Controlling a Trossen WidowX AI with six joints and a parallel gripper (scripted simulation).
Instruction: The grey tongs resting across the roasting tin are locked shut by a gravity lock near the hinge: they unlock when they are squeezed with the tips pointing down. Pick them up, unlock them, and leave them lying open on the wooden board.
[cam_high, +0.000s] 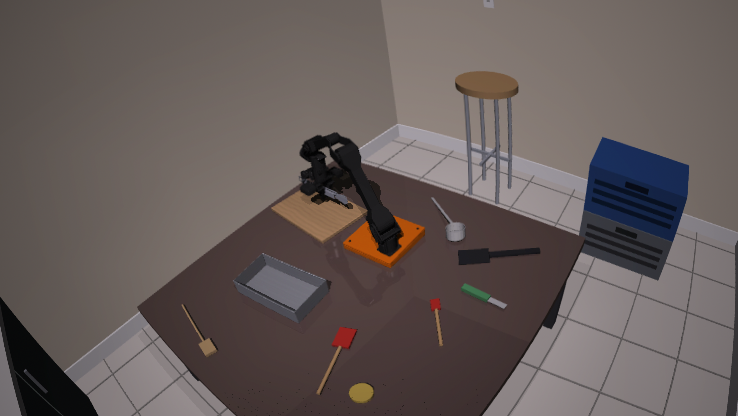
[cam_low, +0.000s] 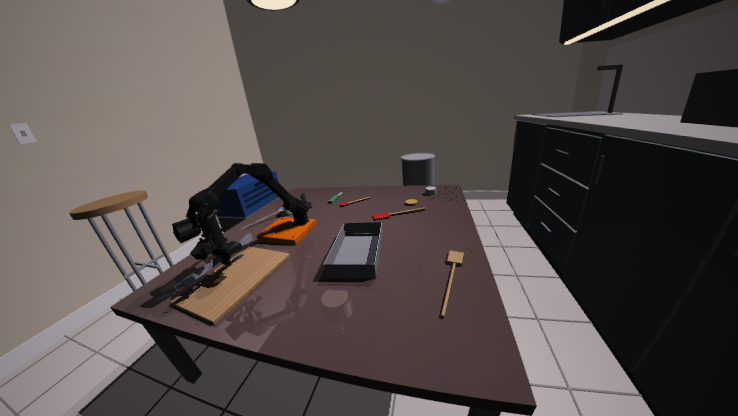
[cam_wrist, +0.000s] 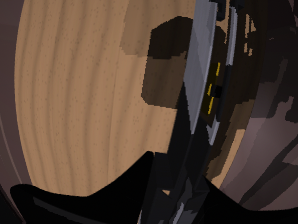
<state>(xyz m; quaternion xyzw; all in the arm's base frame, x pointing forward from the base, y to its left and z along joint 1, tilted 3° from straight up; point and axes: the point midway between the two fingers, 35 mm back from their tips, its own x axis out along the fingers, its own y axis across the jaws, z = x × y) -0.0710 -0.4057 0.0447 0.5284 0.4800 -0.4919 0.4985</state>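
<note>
Right now the wooden board is 4 cm below my gripper tip, 4 cm ahead of it and 1 cm to the right of it. Also, from my gripper tip: grey roasting tin 45 cm ahead, 24 cm to the left, 2 cm below; then black spatula 73 cm to the left, 13 cm behind, 4 cm below; then yellow disc 76 cm to the left, 58 cm ahead, 4 cm below.
</note>
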